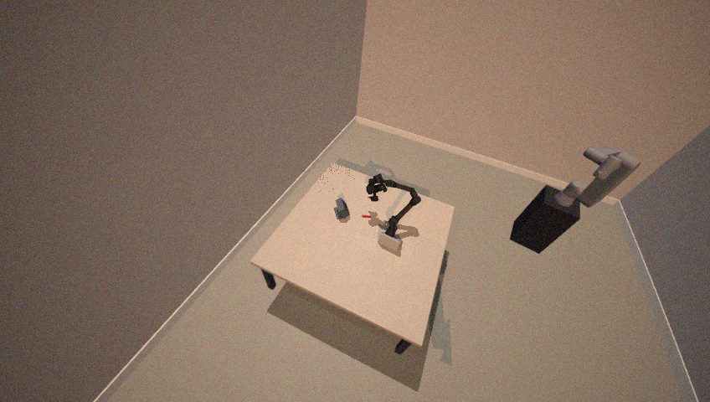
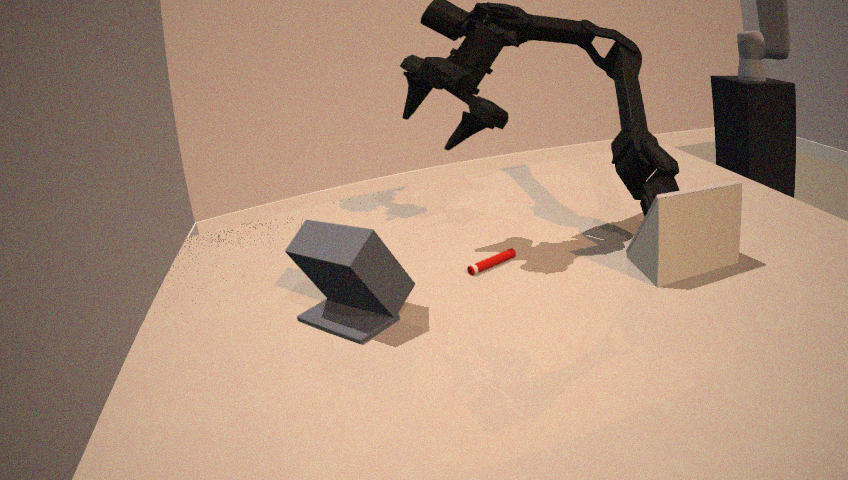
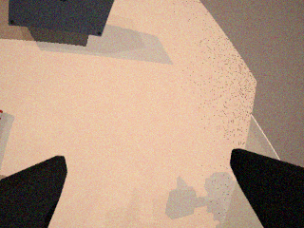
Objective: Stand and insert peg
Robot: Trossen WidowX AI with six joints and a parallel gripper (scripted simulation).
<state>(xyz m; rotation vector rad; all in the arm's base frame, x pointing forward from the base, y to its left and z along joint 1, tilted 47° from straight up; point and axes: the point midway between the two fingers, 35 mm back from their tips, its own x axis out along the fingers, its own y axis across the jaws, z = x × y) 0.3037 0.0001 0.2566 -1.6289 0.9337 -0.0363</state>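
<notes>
Now: gripper tip 18 cm above the red peg, 10 cm to the right of it and 5 cm past it. The rest, counted from my gripper tip: grey sloped panel (18 cm to the left, 13 cm ahead, 12 cm below); panel foot plate (19 cm to the left, 19 cm below, 14 cm ahead).
</notes>
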